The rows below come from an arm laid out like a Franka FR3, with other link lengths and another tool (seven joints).
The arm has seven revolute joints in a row. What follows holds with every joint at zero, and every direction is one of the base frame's.
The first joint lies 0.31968 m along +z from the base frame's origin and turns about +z.
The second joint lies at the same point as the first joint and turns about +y.
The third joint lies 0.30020 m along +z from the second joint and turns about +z.
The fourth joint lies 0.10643 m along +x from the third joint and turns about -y.
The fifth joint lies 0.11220 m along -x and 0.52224 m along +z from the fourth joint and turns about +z.
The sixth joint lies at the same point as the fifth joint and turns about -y.
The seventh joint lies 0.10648 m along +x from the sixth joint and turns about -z.
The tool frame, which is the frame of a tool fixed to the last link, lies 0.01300 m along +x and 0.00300 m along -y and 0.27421 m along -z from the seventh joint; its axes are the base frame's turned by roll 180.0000, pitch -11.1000 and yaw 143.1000 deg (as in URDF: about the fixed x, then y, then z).
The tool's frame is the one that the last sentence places.
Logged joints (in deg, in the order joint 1, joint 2, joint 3, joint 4, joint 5, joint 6, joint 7), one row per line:
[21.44, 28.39, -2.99, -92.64, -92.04, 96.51, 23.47]
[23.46, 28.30, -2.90, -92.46, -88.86, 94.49, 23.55]
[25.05, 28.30, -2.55, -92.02, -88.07, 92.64, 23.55]
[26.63, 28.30, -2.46, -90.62, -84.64, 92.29, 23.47]
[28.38, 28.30, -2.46, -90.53, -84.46, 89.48, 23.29]
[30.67, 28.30, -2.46, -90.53, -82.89, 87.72, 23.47]
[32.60, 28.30, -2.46, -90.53, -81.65, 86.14, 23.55]
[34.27, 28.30, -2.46, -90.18, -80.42, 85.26, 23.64]
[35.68, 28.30, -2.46, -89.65, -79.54, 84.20, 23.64]
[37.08, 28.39, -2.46, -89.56, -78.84, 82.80, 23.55]
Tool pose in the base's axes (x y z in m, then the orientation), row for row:
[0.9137, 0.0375, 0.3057, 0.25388, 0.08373, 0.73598, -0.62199]
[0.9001, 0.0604, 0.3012, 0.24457, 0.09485, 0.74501, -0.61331]
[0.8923, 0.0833, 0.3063, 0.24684, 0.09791, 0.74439, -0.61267]
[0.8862, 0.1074, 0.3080, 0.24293, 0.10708, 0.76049, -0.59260]
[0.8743, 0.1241, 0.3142, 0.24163, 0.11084, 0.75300, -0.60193]
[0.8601, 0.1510, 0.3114, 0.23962, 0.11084, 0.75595, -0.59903]
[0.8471, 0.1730, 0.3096, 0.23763, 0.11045, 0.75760, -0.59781]
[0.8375, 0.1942, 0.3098, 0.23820, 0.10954, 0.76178, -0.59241]
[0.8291, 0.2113, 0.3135, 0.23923, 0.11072, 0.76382, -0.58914]
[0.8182, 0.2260, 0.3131, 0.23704, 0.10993, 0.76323, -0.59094]
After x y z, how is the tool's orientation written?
As a quaternion, w x y z.
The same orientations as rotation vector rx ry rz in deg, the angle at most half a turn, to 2 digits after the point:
[13.04, 114.58, -96.84]
[14.84, 116.55, -95.94]
[15.30, 116.31, -95.73]
[16.77, 119.07, -92.78]
[17.37, 117.98, -94.31]
[17.38, 118.56, -93.95]
[17.34, 118.95, -93.86]
[17.19, 119.57, -92.98]
[17.37, 119.82, -92.42]
[17.26, 119.87, -92.81]

